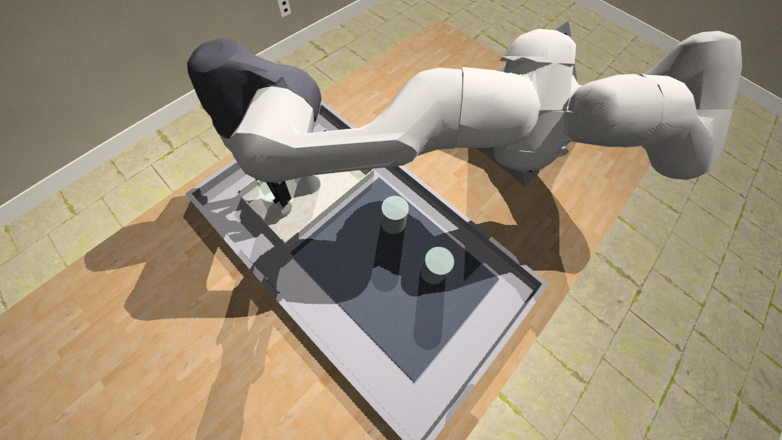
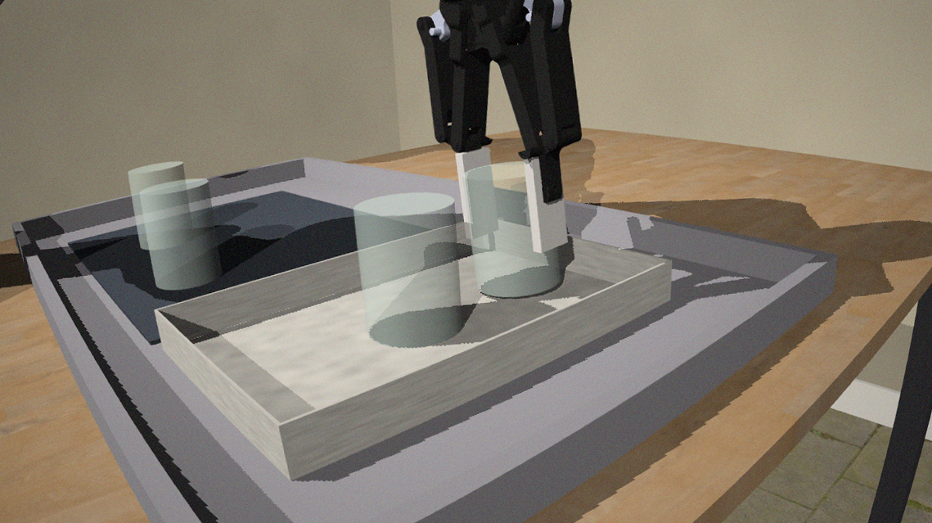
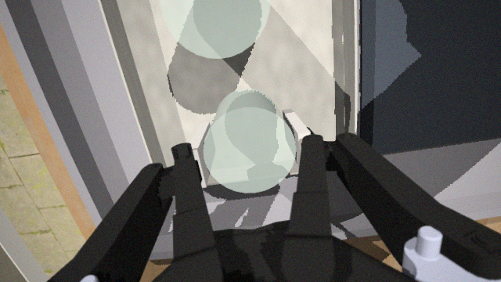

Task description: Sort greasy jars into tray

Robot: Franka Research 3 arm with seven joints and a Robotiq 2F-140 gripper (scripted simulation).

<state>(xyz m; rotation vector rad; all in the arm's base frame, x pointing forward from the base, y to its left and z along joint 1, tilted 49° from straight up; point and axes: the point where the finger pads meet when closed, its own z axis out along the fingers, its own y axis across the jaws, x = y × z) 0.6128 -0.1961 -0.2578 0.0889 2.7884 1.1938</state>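
Right now my hand is 90 mm past the tray and 60 mm above it. Round my hand: dark drying mat: 320 mm to the left, 90 mm behind, 70 mm below; steel table top: 210 mm to the left, 80 mm behind, 70 mm below.
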